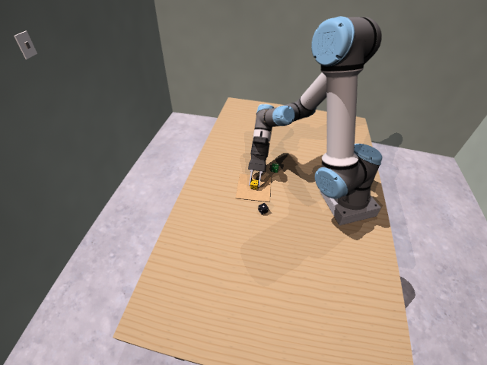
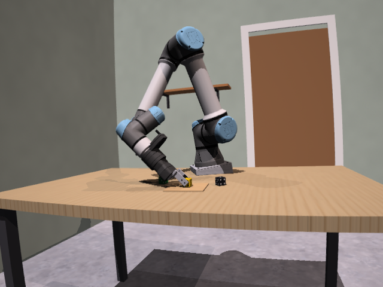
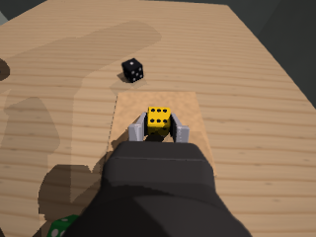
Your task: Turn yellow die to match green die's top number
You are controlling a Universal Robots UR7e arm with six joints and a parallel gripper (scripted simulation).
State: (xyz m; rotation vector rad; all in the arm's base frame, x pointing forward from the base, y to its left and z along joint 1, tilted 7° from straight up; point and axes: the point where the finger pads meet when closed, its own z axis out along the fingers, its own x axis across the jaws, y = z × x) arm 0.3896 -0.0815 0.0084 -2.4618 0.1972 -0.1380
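The yellow die lies 10 mm to the left of my hand and 10 mm below it. From my hand the other things lie so: tan mat (10 mm to the left, 30 mm below); green die (100 mm behind, 100 mm to the right, 10 mm below); black die (30 mm behind, 130 mm to the left, 10 mm below).
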